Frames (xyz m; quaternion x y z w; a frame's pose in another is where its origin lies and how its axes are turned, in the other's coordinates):
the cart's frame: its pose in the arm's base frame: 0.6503 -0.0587 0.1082 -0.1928 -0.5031 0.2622 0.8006
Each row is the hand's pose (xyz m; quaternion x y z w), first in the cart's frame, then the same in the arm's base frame.
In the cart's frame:
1: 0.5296 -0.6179 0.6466 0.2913 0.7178 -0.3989 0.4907
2: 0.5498 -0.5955 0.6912 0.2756 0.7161 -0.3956 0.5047
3: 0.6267 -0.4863 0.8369 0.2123 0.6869 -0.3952 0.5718
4: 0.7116 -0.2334 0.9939 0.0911 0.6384 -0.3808 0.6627
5: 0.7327 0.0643 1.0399 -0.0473 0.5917 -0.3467 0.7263
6: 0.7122 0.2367 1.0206 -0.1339 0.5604 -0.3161 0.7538
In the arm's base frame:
1: 0.3923 -0.1916 1.1063 0.1511 0.3273 -0.1825 0.9147
2: 0.3540 -0.1595 1.1264 0.1346 0.3154 -0.1838 0.9212
3: 0.2246 -0.0197 1.1791 0.0784 0.2417 -0.1921 0.9479
4: 0.0554 0.2388 1.1600 -0.0306 0.1282 -0.2084 0.9691
5: -0.0460 0.4884 1.0237 -0.1586 0.0291 -0.2250 0.9609
6: -0.0748 0.6108 0.9025 -0.2404 -0.0266 -0.2308 0.9424

